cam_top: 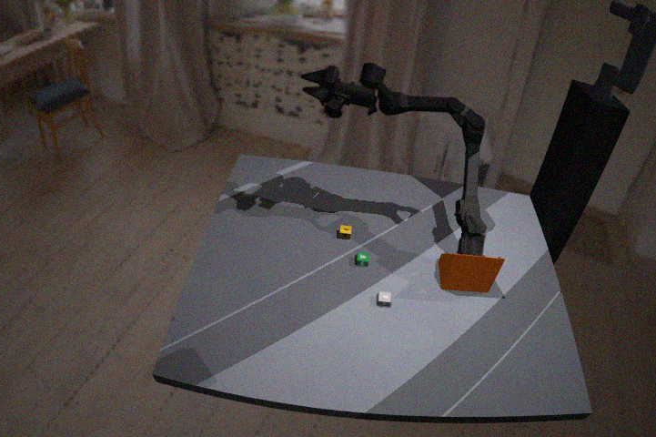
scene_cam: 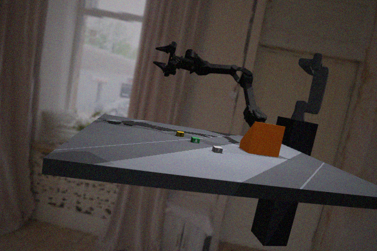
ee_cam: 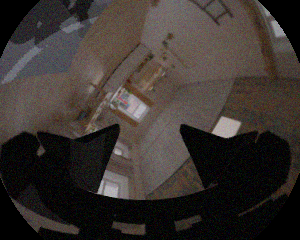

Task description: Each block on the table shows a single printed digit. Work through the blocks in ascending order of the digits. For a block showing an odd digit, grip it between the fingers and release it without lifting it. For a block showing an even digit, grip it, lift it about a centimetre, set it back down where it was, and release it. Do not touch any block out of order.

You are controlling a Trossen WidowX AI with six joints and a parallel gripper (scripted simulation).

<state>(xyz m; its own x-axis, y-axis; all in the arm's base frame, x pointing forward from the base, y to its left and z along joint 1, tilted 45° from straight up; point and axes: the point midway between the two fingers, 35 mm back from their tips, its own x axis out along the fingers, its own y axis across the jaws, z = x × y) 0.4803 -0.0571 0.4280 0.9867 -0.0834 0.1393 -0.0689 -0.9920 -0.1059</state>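
My gripper tip is now 16 cm past the yellow block, 22 cm to the right of it and 36 cm above it. Round my gripper tip: white block: 27 cm behind, 45 cm to the left, 36 cm below; then green block: 21 cm behind, 32 cm to the left, 36 cm below.
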